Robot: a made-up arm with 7 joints. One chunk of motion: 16 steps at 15 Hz.
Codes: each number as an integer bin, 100 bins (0 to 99) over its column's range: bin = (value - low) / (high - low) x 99, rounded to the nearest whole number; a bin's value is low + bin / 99 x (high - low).
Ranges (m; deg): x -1.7..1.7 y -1.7..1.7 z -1.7..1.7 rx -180..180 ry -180..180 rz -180..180
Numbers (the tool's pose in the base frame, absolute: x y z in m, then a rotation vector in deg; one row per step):
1: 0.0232 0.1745 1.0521 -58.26 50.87 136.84
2: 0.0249 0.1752 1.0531 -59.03 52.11 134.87
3: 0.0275 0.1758 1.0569 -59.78 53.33 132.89
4: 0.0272 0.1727 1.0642 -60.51 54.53 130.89
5: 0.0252 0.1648 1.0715 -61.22 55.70 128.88
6: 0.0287 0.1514 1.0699 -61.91 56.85 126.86
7: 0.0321 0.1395 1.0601 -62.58 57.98 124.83
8: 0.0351 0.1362 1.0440 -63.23 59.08 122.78
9: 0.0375 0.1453 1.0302 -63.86 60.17 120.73
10: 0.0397 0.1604 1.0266 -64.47 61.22 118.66
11: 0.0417 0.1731 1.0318 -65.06 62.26 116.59
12: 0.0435 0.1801 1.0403 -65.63 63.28 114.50
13: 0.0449 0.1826 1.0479 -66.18 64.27 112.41
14: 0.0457 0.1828 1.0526 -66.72 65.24 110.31
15: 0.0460 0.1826 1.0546 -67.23 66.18 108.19
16: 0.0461 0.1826 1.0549 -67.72 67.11 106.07
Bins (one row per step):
1: 50 55 80 33 63 87
2: 50 55 80 33 64 87
3: 50 55 80 33 64 86
4: 50 55 80 33 64 85
5: 50 54 81 33 65 85
6: 50 54 81 32 65 84
7: 50 54 80 32 65 84
8: 51 53 80 32 66 83
9: 51 54 79 32 66 83
10: 51 54 79 32 66 82
11: 51 55 80 32 67 82
12: 51 55 80 31 67 81
13: 51 55 80 31 67 80
14: 51 55 80 31 67 80
15: 51 55 80 31 68 79
16: 51 55 80 31 68 79

